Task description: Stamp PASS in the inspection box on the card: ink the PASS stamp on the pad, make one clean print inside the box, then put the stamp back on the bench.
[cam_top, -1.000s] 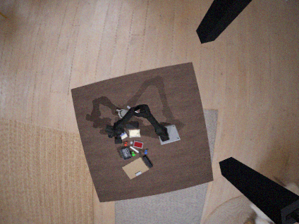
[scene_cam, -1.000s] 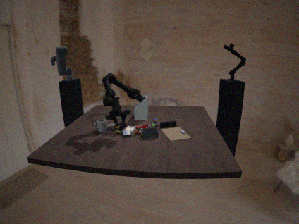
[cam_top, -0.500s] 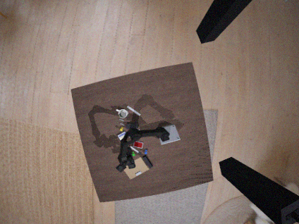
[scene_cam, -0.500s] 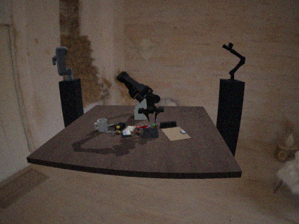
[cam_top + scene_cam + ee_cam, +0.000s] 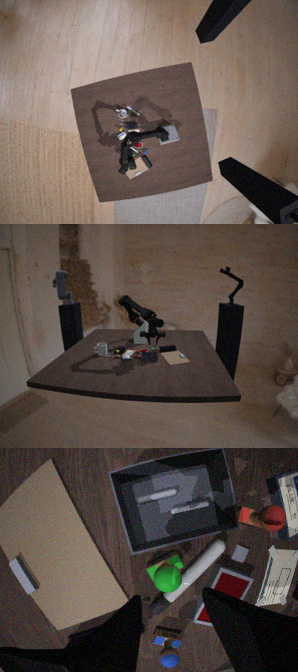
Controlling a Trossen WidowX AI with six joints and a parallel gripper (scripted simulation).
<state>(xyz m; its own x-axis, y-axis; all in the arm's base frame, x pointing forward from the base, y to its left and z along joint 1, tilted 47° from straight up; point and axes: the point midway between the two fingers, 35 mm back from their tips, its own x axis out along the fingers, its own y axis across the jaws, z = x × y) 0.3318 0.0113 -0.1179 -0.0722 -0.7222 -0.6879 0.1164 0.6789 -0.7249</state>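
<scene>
Now: the green-knobbed stamp 7 cm below my gripper tip. The rest, counted from my gripper tip: white marker (8 cm below, 4 cm behind, 1 cm to the right); red ink pad (9 cm below, 8 cm behind, 7 cm to the right); tray (8 cm below, 7 cm ahead, 3 cm to the right).
</scene>
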